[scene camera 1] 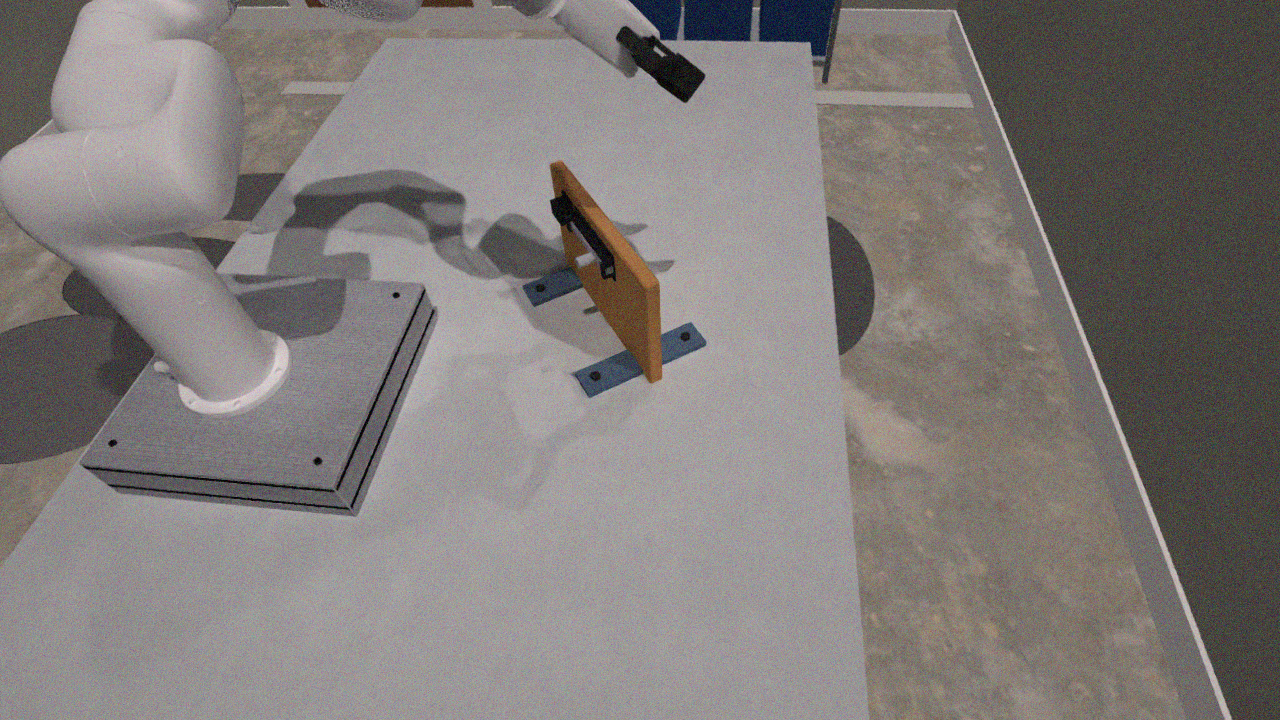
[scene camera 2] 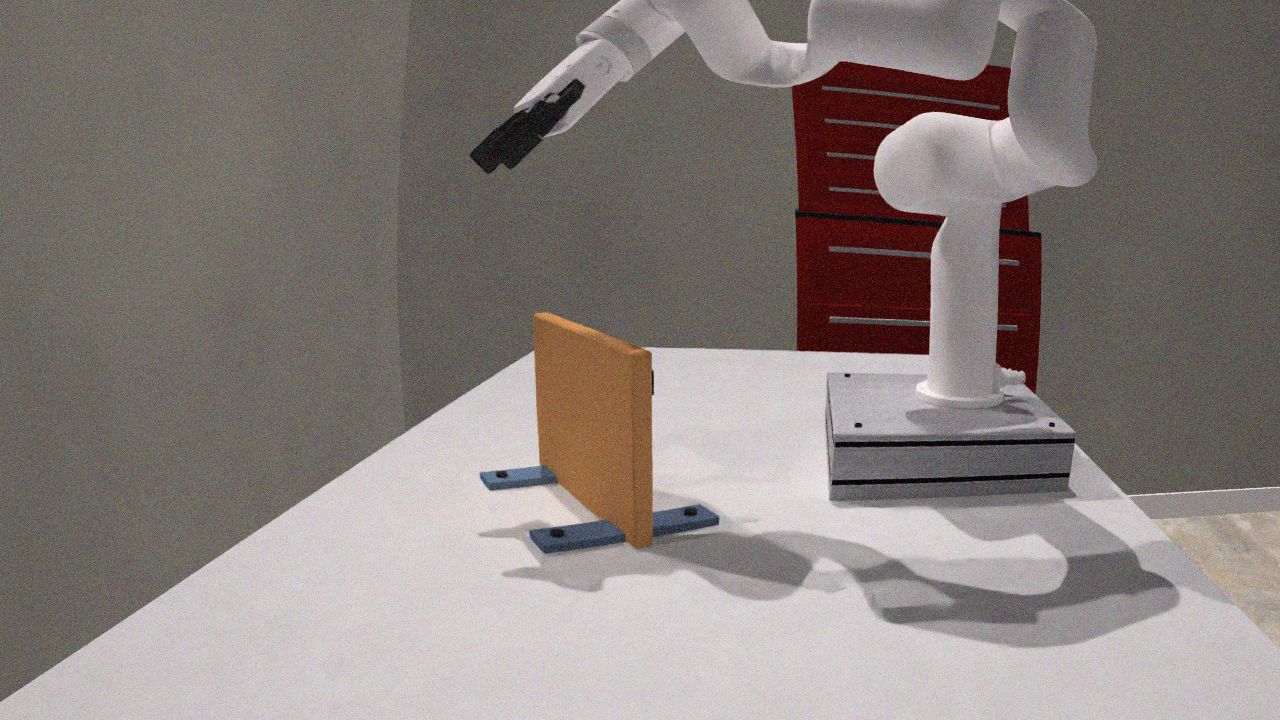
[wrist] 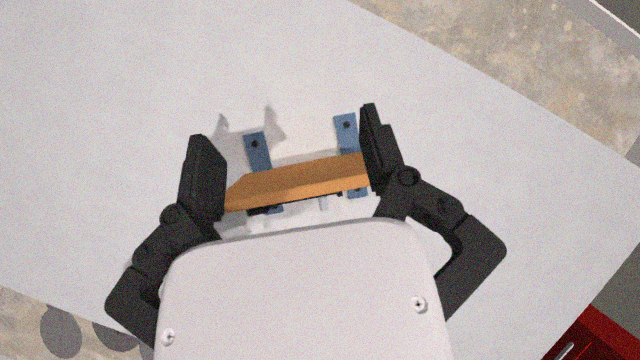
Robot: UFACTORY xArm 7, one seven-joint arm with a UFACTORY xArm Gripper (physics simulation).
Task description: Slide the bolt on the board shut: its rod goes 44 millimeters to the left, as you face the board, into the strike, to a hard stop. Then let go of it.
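Places are measured from the arm's base along level axes (x ahead, y left, z up), in centimetres.
Pixels of known places: gripper, fingertip midpoint: [scene camera 1: 672, 68] [scene camera 2: 488, 162] [wrist: 286, 134]; arm's base, link origin: [scene camera 1: 238, 374] [scene camera 2: 960, 396].
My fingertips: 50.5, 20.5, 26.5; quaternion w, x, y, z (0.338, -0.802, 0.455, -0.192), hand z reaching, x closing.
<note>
For each thing: its top centre in the pictures, then the offset to it from my fingertips, as dx, dy, dz. "*": a spot on its surface instead. Level surfaces: height alone.
- orange board, top centre: [scene camera 2: 583, 329] [scene camera 1: 599, 216] [wrist: 302, 192] -8.5, -3.1, -16.5
- black housing, top centre: [scene camera 1: 573, 226] [wrist: 294, 208] -11.7, -2.9, -18.1
- black block, surface spot: [scene camera 1: 561, 211] [wrist: 265, 210] * -14.0, +0.9, -18.9
- pale knob, top centre: [scene camera 1: 584, 255] [wrist: 323, 204] -10.1, -6.7, -19.3
- table, surface height: dz -33.6
The orange board [scene camera 1: 637, 313] [scene camera 2: 586, 420] [wrist: 305, 180] stands upright on the table. Its bolt has a black housing [scene camera 1: 596, 240] along the face toward the robot's base, with a black block [scene camera 1: 561, 211] [wrist: 257, 211] at its far end. A pale knob [scene camera 1: 585, 260] [wrist: 323, 202] sticks out from the bolt, nearer the other end. The rod is too small to make out clearly. In scene camera 2 the board hides most of the bolt. My gripper [scene camera 1: 684, 85] [scene camera 2: 492, 161] [wrist: 286, 134] is open and empty, high above the table and apart from the board, tilted downward.
Blue feet [scene camera 1: 608, 371] [scene camera 2: 577, 535] [wrist: 346, 132] hold the board and stick out on both sides. The arm stands on a grey base block [scene camera 1: 241, 447] [scene camera 2: 948, 465] on the table [scene camera 1: 626, 582] [scene camera 2: 402, 644]. A red cabinet [scene camera 2: 921, 295] stands behind the arm.
</note>
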